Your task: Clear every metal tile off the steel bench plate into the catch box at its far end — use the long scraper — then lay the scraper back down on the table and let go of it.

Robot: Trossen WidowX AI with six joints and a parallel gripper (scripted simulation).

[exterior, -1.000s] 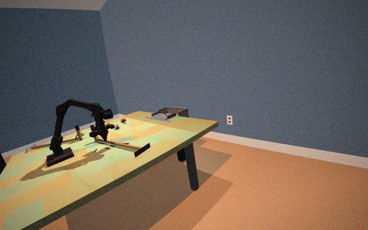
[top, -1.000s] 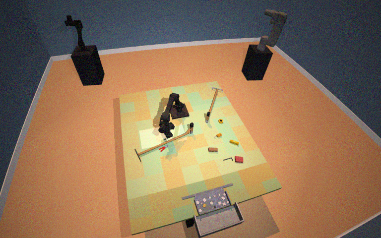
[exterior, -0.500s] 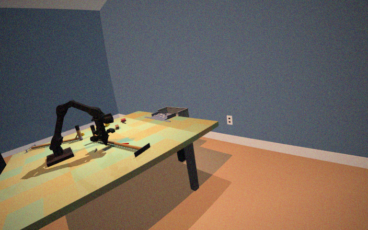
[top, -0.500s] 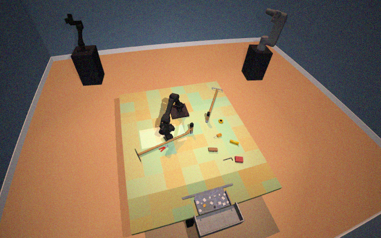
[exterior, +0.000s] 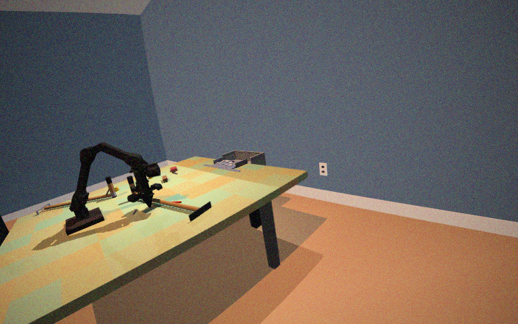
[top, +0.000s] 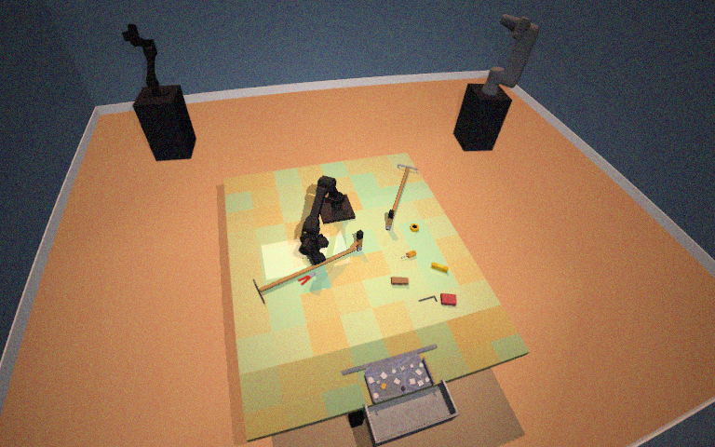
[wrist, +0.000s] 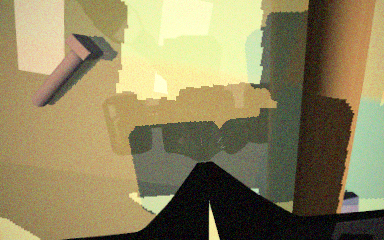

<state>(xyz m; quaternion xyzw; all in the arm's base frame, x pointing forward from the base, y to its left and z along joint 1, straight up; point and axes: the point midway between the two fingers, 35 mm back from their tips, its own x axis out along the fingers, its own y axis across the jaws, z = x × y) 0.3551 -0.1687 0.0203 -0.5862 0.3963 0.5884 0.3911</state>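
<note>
My gripper tip is now 70 mm short of the long scraper, 50 mm below it and 10 mm to the left of it. From my gripper tip the other things lie so: yellow ring 610 mm to the left, 150 mm behind; orange screwdriver 530 mm to the left, 40 mm ahead, 10 mm above; brown block 430 mm to the left, 200 mm ahead.
</note>
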